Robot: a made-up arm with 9 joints.
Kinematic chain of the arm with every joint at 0, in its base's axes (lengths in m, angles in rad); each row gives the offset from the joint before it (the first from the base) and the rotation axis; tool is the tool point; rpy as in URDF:
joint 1: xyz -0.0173 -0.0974 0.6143 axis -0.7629 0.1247 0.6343
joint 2: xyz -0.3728 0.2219 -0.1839 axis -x
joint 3: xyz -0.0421 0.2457 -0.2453 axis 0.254 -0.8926 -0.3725
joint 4: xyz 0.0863 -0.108 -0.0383 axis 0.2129 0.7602 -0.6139
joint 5: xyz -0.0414 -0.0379 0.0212 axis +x
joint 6: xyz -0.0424 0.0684 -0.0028 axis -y
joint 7: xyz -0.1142 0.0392 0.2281 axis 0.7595 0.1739 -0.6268
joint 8: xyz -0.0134 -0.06 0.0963 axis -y
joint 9: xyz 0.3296 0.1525 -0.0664 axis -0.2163 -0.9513 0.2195
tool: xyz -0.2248 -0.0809 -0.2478 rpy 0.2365 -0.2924 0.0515
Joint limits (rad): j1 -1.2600..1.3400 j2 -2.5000..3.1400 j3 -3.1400..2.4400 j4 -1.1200..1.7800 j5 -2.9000..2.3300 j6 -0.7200..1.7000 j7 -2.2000..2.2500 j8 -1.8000..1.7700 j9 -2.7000..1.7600
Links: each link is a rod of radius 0.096 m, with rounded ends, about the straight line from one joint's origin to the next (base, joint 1, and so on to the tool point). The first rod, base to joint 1, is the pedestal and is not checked.
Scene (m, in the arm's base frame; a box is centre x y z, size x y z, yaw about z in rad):
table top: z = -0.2
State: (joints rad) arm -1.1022 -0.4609 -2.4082 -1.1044 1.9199 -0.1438 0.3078 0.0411 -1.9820
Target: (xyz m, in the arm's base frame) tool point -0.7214 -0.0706 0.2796
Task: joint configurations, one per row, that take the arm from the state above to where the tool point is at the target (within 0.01 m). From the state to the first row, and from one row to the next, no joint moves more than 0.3 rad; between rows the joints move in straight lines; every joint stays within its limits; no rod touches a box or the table.
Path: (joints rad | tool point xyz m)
1: -1.1548 -0.2553 -2.5958 -1.1096 2.0566 -0.1269 0.3156 -0.0152 -2.0308 | 0.3107 1.0360 0.3070
2: -1.2074 -0.0497 -2.7833 -1.1148 2.1933 -0.1100 0.3234 -0.0715 -2.0795 | 0.0865 1.0244 0.2209
3: -1.2600 0.1560 -2.9709 -1.1200 2.3300 -0.0931 0.3312 -0.1278 -2.1283 | -0.1444 0.9534 0.2156
4: -1.0260 0.3268 -3.0042 -1.0231 2.3300 -0.0711 0.5153 0.0030 -2.2281 | -0.4759 0.6462 0.0528
5: -0.7919 0.4977 -3.0374 -0.9263 2.3300 -0.0490 0.6994 0.1338 -2.3279 | -0.6785 0.2572 0.0836
6: -0.5579 0.6686 -3.0707 -0.8294 2.3300 -0.0269 0.8835 0.2646 -2.4277 | -0.7214 -0.0706 0.2796

